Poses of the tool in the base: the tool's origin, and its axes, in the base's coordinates. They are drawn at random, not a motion.
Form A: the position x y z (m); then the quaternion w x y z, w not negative.
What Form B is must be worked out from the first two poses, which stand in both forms.
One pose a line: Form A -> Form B
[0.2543, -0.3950, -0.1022, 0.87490, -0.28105, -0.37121, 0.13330] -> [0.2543, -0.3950, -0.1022, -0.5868, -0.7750, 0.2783]
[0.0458, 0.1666, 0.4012, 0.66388, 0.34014, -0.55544, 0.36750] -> [0.0458, 0.1666, 0.4012, 0.7685, -1.2549, 0.8303]
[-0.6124, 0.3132, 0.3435, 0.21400, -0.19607, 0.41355, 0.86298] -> [-0.6124, 0.3132, 0.3435, -0.5440, 1.1474, 2.3944]
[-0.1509, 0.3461, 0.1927, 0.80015, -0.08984, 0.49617, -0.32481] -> [-0.1509, 0.3461, 0.1927, -0.1927, 1.0642, -0.6967]
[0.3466, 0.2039, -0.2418, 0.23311, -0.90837, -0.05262, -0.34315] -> [0.3466, 0.2039, -0.2418, -2.4950, -0.1445, -0.9425]
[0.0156, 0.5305, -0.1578, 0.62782, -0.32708, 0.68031, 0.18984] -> [0.0156, 0.5305, -0.1578, -0.7497, 1.5594, 0.4351]
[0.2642, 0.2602, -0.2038, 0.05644, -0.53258, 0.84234, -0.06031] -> [0.2642, 0.2602, -0.2038, -1.6156, 2.5552, -0.1829]
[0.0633, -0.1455, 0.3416, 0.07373, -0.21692, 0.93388, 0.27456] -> [0.0633, -0.1455, 0.3416, -0.6512, 2.8037, 0.8243]
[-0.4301, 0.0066, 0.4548, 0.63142, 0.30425, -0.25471, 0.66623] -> [-0.4301, 0.0066, 0.4548, 0.6964, -0.5830, 1.5249]
